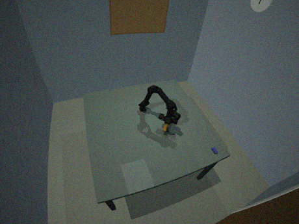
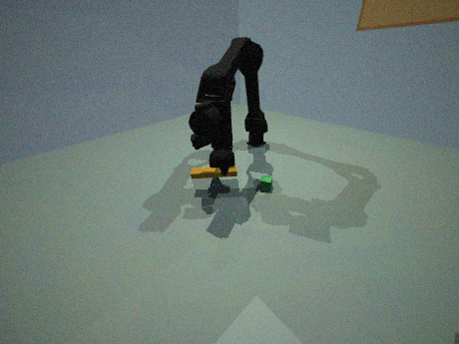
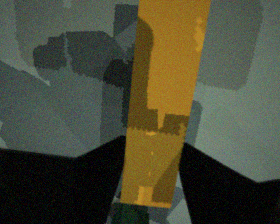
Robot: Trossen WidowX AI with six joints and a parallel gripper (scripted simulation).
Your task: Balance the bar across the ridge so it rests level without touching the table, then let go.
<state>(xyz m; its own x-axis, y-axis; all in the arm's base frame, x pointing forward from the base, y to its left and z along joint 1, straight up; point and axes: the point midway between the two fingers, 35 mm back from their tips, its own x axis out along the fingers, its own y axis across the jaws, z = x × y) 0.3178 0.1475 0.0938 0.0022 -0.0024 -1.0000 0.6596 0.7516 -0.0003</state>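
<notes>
The bar lies 2 cm ahead of my gripper tip and 2 cm to the right of it. Also, from my gripper tip: blue object (42 cm ahead, 35 cm to the left, 5 cm below); green cube (9 cm behind, 9 cm to the left, 4 cm below).
</notes>
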